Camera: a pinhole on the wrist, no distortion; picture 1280 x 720 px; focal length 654.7 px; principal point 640.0 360.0 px. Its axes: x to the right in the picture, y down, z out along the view. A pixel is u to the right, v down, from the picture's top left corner.
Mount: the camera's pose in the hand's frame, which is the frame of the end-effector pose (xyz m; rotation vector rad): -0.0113 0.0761 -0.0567 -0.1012 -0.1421 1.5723
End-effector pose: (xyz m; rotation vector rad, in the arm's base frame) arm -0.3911 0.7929 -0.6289 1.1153 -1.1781 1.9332
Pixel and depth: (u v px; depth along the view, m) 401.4 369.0 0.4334
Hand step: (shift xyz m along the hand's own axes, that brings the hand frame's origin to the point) -0.0829 -0.0932 0.3664
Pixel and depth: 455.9 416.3 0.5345
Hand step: -0.1380 -0.0883 0.4603
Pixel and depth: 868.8 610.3 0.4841
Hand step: -0.2700 0.2319 0.3972
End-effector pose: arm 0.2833 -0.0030 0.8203 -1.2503 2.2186 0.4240
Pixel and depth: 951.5 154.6 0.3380
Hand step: 0.0403 0.2283 0.2976
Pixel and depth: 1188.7 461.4 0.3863
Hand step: -0.1322 0.3894 0.3239
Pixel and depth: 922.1 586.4 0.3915
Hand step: -0.2066 0.2340 0.3134
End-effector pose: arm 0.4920 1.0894 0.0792 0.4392 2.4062 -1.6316
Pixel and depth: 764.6 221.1 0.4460
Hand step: 0.0129 0.1495 0.4006
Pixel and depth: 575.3 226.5 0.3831
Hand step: 0.0071 0.0284 0.3328
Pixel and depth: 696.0 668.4 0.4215
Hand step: -0.2727 0.1005 0.3299
